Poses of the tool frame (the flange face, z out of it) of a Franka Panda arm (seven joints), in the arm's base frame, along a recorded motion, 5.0 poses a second.
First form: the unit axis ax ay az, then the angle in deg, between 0 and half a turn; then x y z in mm.
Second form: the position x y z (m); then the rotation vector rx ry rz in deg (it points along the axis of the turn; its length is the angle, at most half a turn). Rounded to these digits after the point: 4 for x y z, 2 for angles.
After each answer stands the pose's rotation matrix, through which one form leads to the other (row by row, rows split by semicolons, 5 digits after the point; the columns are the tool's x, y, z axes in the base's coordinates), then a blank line. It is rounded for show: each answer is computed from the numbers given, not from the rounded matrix.
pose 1, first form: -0.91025, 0.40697, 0.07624, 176.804, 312.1, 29.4, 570.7
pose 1, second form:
0.3121, 0.0294, 0.5707, -160.94, 71.95, 13.48
0.65739 -0.74457 -0.11600; -0.73607 -0.66745 0.11276; -0.16138 0.01126 -0.98683

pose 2, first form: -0.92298, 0.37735, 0.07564, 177.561, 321.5, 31.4, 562.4
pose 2, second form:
0.3215, 0.0314, 0.5624, -163.88, 67.00, 13.43
0.70391 -0.69947 -0.12351; -0.69303 -0.71444 0.09634; -0.15562 0.01778 -0.98766

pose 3, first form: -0.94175, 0.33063, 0.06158, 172.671, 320.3, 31.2, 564.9
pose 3, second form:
0.3203, 0.0312, 0.5649, -162.61, 57.09, 10.63
0.77471 -0.62805 -0.07333; -0.61234 -0.77409 0.16069; -0.15769 -0.07958 -0.98428

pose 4, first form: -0.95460, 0.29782, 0.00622, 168.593, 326.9, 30.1, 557.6
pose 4, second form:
0.3269, 0.0301, 0.5576, -160.94, 50.21, 1.05
0.82428 -0.56421 0.04714; -0.56175 -0.80460 0.19247; -0.07066 -0.18513 -0.98017

